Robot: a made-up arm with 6 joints.
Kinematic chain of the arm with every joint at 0, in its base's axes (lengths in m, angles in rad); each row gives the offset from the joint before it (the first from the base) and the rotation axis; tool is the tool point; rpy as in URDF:
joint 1: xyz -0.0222 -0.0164 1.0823 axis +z
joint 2: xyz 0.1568 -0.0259 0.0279 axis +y
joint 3: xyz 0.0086 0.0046 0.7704 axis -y
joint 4: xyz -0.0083 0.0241 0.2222 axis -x
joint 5: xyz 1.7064 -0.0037 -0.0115 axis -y
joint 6: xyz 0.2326 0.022 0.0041 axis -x
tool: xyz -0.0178 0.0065 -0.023 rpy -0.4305 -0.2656 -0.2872
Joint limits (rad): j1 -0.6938..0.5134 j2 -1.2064..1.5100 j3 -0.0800..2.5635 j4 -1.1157..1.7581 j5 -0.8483..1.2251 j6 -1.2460..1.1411
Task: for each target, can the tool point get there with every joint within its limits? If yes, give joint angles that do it. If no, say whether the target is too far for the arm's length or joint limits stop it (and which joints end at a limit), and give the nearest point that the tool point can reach.
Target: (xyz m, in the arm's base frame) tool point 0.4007 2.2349 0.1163
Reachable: no: joint limits stop it (at a limit: joint 1, joint 3, joint 5, joint 6) | nearest point 1.3877 1.0058 -0.0769 | short by 1.588 m
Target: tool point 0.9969 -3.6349 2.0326
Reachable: no: too far | nearest point 1.8958 -1.8509 1.8915 | short by 2.003 m
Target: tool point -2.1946 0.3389 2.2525
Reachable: yes | joints -0.1460 -0.7839 1.8796 -0.0040 0.5623 -0.3891
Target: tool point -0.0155 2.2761 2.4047
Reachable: no: joint limits stop it (at a limit: joint 1, joint 3, joint 5, joint 6) | nearest point -1.1087 1.1460 2.4990 | short by 1.575 m
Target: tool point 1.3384 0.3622 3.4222
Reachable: yes | joints 0.2608 0.8328 1.9021 0.1184 0.3587 0.7903
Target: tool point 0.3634 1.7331 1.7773
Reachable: no: joint limits stop it (at a limit: joint 1, joint 3, joint 5, joint 6) | nearest point 1.4521 1.0337 2.1659 | short by 1.351 m
